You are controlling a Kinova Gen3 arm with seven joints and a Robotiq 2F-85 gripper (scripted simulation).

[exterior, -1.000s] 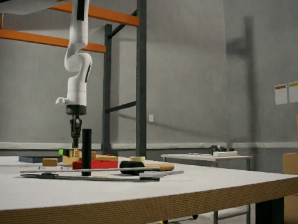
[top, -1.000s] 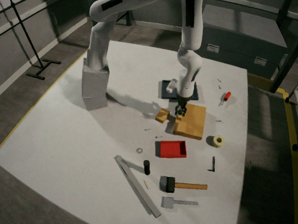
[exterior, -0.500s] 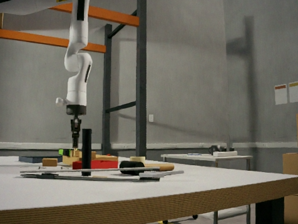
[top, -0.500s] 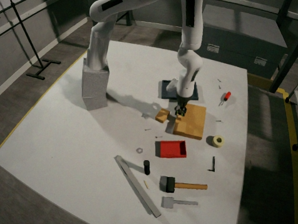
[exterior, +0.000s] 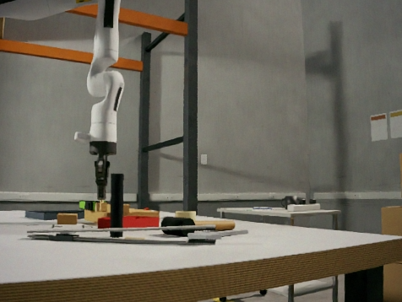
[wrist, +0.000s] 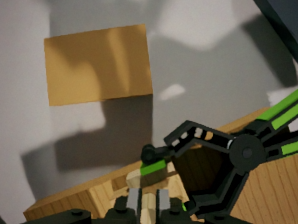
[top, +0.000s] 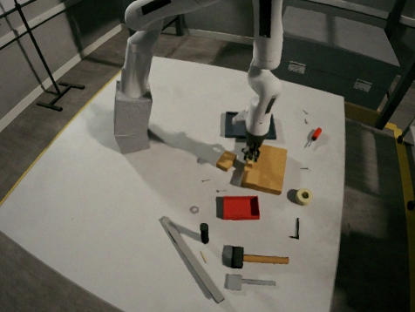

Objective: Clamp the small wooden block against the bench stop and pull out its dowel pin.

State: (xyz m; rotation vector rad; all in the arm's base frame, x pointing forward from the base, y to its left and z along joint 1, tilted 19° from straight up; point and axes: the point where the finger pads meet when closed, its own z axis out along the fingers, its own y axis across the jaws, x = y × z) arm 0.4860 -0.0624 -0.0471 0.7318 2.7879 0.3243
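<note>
The dowel pin lies 20 mm below my hand. Round my hand: pale wooden block (40 mm below); wooden bench board (60 mm ahead, 60 mm below); tan wooden block (90 mm behind, 10 mm to the left, 70 mm below).
</note>
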